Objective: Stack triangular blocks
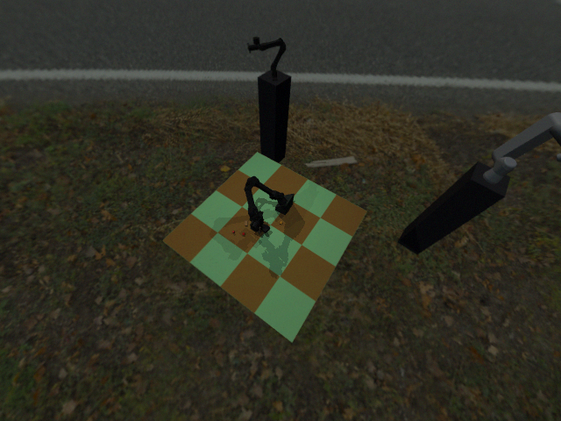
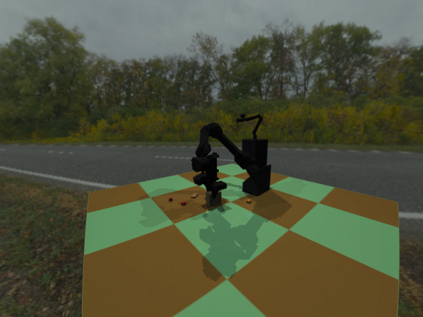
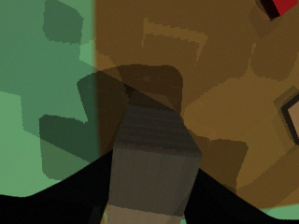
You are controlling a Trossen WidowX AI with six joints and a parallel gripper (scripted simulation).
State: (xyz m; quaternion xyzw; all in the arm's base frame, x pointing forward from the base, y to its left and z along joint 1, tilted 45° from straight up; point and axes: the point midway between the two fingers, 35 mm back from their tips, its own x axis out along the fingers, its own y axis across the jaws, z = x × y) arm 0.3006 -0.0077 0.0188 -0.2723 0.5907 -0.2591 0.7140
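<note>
Now: gripper tip 10 mm below the wooden block and 10 mm short of it. From my gripper tip the other things lie so: small orange piece 170 mm behind, 90 mm to the left, 40 mm below; small brown piece 140 mm to the right, 40 mm below, 30 mm ahead.
</note>
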